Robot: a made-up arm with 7 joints.
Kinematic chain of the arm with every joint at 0, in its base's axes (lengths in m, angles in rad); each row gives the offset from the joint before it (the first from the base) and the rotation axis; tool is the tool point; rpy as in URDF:
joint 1: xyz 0.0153 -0.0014 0.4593 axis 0 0.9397 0.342
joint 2: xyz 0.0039 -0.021 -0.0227 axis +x
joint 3: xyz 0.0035 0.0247 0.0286 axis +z
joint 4: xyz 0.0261 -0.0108 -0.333 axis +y
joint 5: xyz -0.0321 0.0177 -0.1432 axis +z
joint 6: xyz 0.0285 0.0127 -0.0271 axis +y
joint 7: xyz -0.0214 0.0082 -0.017 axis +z
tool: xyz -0.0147 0.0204 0.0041 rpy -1.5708 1.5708 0
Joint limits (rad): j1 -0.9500..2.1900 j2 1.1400..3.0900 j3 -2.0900..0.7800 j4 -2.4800..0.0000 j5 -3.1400..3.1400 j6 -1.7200..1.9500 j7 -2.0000..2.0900
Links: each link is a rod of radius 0.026 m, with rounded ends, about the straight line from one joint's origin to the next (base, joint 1, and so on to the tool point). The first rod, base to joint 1, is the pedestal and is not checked.
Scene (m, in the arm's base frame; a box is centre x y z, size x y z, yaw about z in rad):
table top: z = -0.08
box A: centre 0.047 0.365 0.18 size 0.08 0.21 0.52 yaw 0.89
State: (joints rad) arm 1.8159 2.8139 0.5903 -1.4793 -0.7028 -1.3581 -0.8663
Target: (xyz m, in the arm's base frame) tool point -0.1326 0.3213 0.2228
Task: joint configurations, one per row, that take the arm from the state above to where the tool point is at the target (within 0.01 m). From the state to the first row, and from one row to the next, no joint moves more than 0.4 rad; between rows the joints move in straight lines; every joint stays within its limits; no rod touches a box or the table.
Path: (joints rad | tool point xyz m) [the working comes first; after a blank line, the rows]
Joints at the target: 1.0364 1.1400 -0.2690 -1.0634 -0.9251 -1.3368 -0.5803
Straight joint move there: touches box A.

1: 1.6546 2.6729 0.6377 -1.1095 -0.5643 -1.4486 -1.0911 | 0.3531 0.1807 0.3299
2: 1.4933 2.5319 0.6852 -0.7396 -0.4257 -1.5390 -1.3160 | 0.3706 0.2461 0.4557
3: 1.3320 2.3909 0.7326 -0.3698 -0.2872 -1.6295 -1.5408 | 0.3198 0.3035 0.5778
4: 1.1706 2.2499 0.7800 0.0000 -0.1487 -1.7200 -1.7656 | 0.2133 0.3451 0.6596
5: 1.3470 2.0279 0.5736 -0.0454 -0.4798 -1.5881 -1.6715 | 0.1273 0.4141 0.5906
6: 1.5234 1.8060 0.3672 -0.0907 -0.8110 -1.4561 -1.5775 | -0.0010 0.4438 0.5499
7: 1.6998 1.5840 0.1608 -0.1361 -1.1421 -1.3242 -1.4834 | -0.1441 0.4213 0.5522
8: 1.8761 1.3620 -0.0456 -0.1815 -1.4733 -1.1923 -1.3893 | -0.2675 0.3472 0.5975
9: 2.0525 1.1400 -0.2520 -0.2269 -1.8045 -1.0604 -1.2953 | -0.3441 0.2349 0.6713
10: 1.7138 1.1400 -0.2577 -0.5057 -1.5114 -1.1525 -1.0570 | -0.3601 0.2826 0.4864
11: 1.3751 1.1400 -0.2634 -0.7846 -1.2182 -1.2446 -0.8187 | -0.2781 0.3154 0.3227
12: 1.0364 1.1400 -0.2690 -1.0634 -0.9251 -1.3368 -0.5803 | -0.1326 0.3213 0.2228

